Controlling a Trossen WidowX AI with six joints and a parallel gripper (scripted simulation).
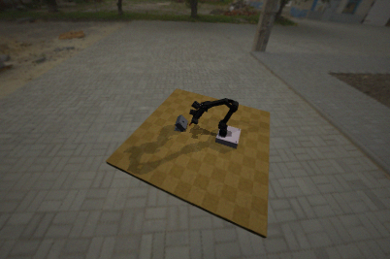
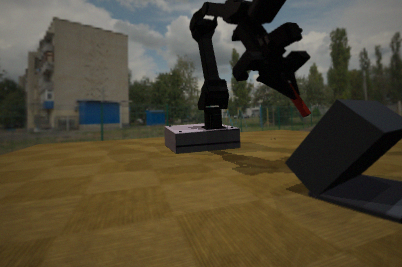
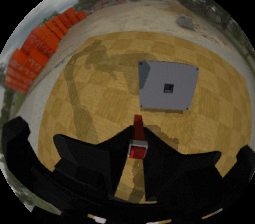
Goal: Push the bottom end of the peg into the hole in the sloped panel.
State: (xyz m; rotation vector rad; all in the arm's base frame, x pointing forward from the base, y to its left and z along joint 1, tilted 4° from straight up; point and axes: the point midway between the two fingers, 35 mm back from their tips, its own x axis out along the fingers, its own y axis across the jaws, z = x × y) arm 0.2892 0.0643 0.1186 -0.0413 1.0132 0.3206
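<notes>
Now: the dark sloped panel 12 cm ahead of my gripper tip, 8 cm below it and 2 cm to the right of it. From my gripper tip the other things lie so: red peg 1 cm behind, 1 cm above; then flat panel foot 14 cm ahead, 13 cm below, 1 cm to the right.
</notes>
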